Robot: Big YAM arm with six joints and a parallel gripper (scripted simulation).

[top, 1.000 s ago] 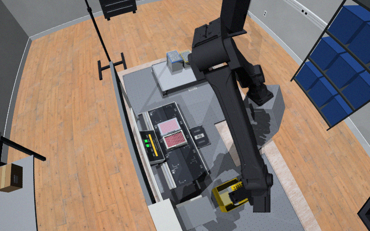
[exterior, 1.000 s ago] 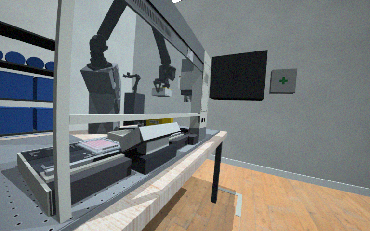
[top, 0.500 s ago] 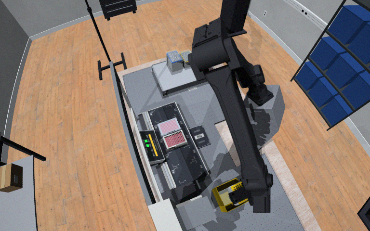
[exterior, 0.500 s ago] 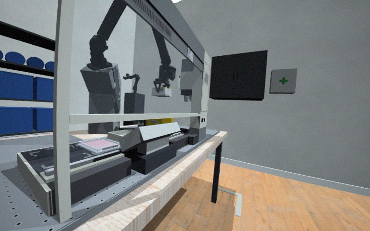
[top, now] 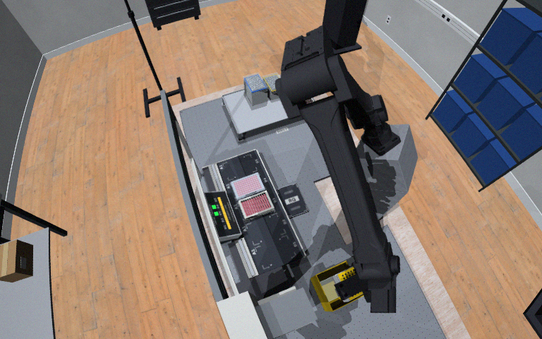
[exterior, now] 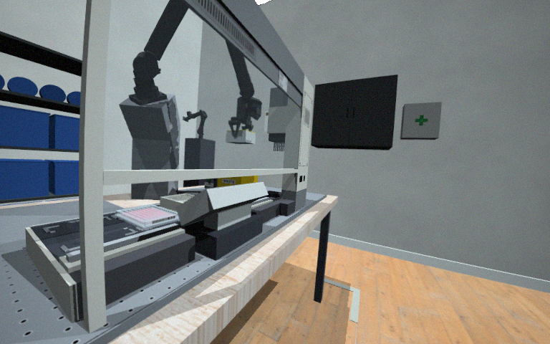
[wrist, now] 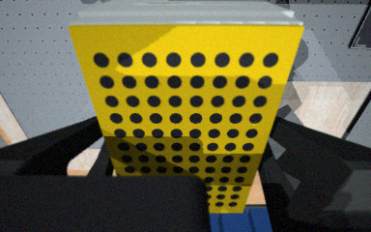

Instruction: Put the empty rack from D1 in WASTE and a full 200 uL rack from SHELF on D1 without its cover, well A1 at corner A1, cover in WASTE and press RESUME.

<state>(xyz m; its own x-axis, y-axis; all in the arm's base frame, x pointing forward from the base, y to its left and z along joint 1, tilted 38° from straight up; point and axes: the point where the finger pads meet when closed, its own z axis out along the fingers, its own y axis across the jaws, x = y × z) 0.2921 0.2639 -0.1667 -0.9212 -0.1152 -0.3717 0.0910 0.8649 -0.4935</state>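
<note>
Right now the yellow waste bin is 270 mm below my hand. From my hand the other things lie so: spare nest (30 mm behind, 410 mm to the right, 310 mm below); resume box (170 mm behind, 10 mm to the right, 250 mm below); yellow tip rack (10 mm ahead, 10 mm above).
</note>
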